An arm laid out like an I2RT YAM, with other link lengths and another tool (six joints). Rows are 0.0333 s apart.
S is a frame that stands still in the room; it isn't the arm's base.
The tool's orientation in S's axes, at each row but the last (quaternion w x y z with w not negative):
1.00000, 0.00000, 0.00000, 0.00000
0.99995, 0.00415, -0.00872, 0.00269
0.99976, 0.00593, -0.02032, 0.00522
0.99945, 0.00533, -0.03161, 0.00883
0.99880, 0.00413, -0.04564, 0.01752
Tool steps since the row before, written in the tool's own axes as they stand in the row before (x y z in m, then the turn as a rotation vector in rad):
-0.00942, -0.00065, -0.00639, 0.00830, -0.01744, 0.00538
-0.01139, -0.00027, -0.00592, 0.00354, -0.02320, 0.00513
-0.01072, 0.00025, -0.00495, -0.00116, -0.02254, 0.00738
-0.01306, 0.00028, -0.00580, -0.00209, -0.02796, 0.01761
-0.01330, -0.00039, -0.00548, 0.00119, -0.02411, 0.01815
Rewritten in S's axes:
-0.00942, -0.00065, -0.00639, 0.00830, -0.01744, 0.00538
-0.01128, -0.00028, -0.00612, 0.00358, -0.02322, 0.00500
-0.01051, 0.00020, -0.00538, -0.00122, -0.02264, 0.00706
-0.01267, 0.00012, -0.00661, -0.00269, -0.02819, 0.01716
-0.01272, -0.00080, -0.00667, 0.00039, -0.02423, 0.01802

